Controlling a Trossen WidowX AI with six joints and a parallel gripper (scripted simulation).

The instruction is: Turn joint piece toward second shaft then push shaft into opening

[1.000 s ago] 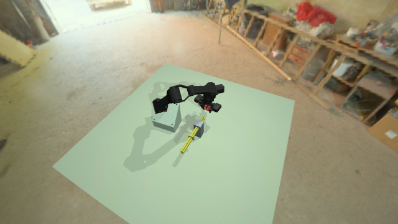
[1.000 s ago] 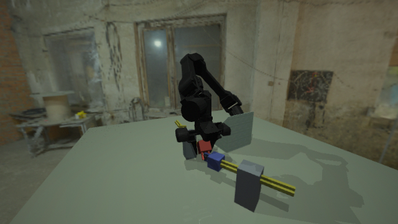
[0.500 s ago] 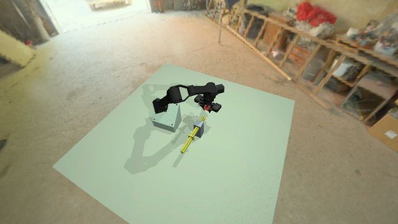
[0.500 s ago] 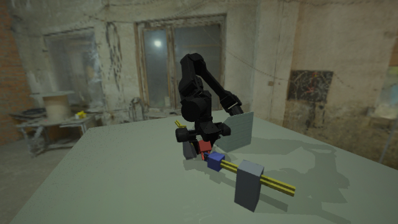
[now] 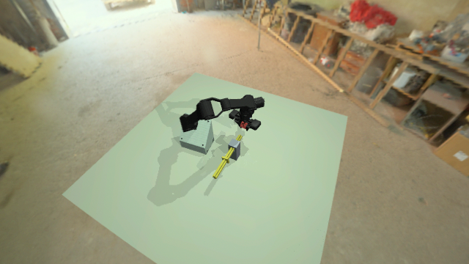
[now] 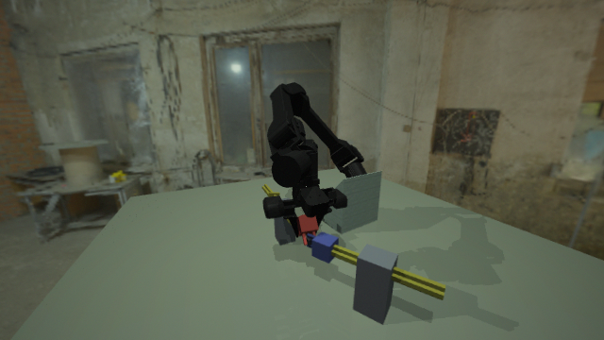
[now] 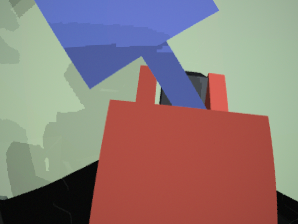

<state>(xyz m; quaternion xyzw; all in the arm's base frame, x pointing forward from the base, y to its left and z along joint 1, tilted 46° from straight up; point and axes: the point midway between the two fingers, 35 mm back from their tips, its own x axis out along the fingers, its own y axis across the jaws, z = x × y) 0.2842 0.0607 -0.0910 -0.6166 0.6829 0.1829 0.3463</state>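
Right now my gripper tip is 3 cm below the red joint piece and 1 cm to the right of it.
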